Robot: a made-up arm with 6 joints.
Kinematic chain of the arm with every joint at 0, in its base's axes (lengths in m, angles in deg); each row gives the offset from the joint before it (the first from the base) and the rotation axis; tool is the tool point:
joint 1: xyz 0 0 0.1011 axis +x
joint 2: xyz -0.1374 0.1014 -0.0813 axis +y
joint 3: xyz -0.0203 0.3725 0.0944 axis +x
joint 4: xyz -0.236 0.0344 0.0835 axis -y
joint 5: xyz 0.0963 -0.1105 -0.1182 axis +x
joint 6: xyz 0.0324 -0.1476 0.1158 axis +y
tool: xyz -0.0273 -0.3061 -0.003
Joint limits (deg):
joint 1: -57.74..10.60
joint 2: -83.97..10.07
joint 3: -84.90..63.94
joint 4: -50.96..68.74
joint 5: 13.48..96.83
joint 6: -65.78..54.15
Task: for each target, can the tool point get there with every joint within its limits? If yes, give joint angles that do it. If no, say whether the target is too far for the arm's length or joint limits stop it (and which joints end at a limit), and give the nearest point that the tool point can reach.
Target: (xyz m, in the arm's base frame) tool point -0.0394 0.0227 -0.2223
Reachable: yes | joints 1.48 -58.91 25.72 -1.59 20.07 29.85
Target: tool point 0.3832 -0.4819 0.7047
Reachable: no: joint limits stop it (at a limit: joint 1, joint 2, joint 4, joint 6) | nearest point 0.0066 0.0248 0.4505 | short by 0.681 m
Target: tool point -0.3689 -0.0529 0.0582
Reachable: yes | joints -10.75 -71.03 -30.53 22.44 37.69 35.64
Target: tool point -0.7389 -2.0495 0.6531
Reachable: no: too far | nearest point -0.3751 -0.5129 -0.1947 | short by 1.792 m
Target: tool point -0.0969 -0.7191 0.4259
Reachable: no: joint limits stop it (at a limit: joint 1, joint 2, joint 6) | nearest point -0.1795 -0.3709 -0.0343 | short by 0.583 m
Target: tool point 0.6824 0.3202 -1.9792
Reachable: no: too far | nearest point 0.0535 0.1555 -0.9093 | short by 1.252 m
